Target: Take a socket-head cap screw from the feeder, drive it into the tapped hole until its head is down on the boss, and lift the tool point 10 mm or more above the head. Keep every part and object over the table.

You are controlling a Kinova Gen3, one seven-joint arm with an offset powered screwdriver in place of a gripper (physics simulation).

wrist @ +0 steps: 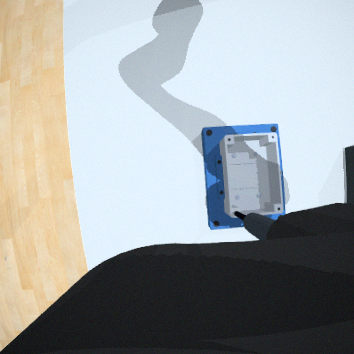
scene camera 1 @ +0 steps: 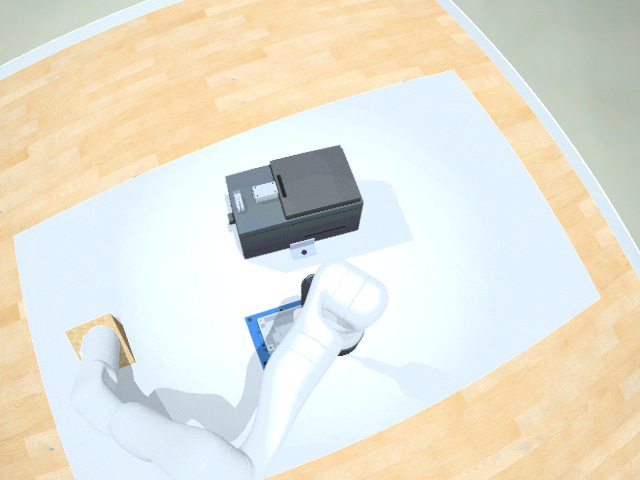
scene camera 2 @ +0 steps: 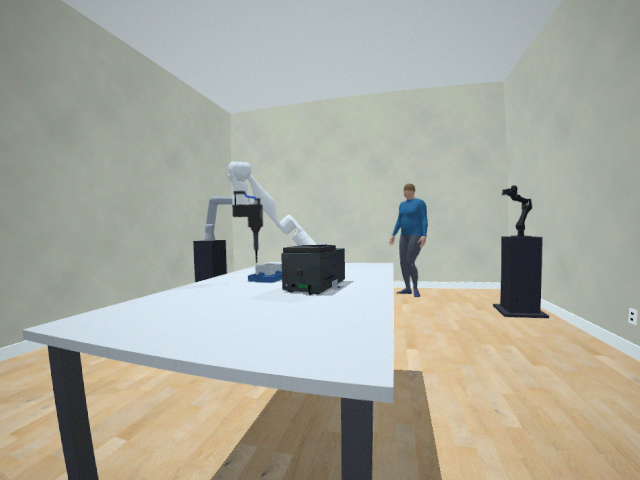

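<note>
My screwdriver [scene camera 2: 256,263] [wrist: 237,214] points down at the grey open housing [scene camera 2: 268,269] [wrist: 226,175]. In the wrist view its dark tip covers the housing's lower-left corner, hiding the boss and tapped hole there. I cannot tell whether the tip touches the housing or whether a screw is on it. In scene camera 1 my arm hides the tip and part of the housing [scene camera 1: 262,323]. The housing sits on a blue plate [scene camera 1: 252,330] [scene camera 2: 263,278] [wrist: 212,202]. The dark box-shaped feeder [scene camera 1: 315,183] [scene camera 2: 302,271] stands apart from the plate.
A small metal tab [scene camera 1: 303,251] with a dark spot projects from the feeder's side. A wooden block [scene camera 1: 125,348] lies beneath a white arm section at the left. Beyond the table [scene camera 2: 206,320] are a person [scene camera 2: 412,217], a black arm on a pedestal [scene camera 2: 521,273] and another pedestal [scene camera 2: 209,260].
</note>
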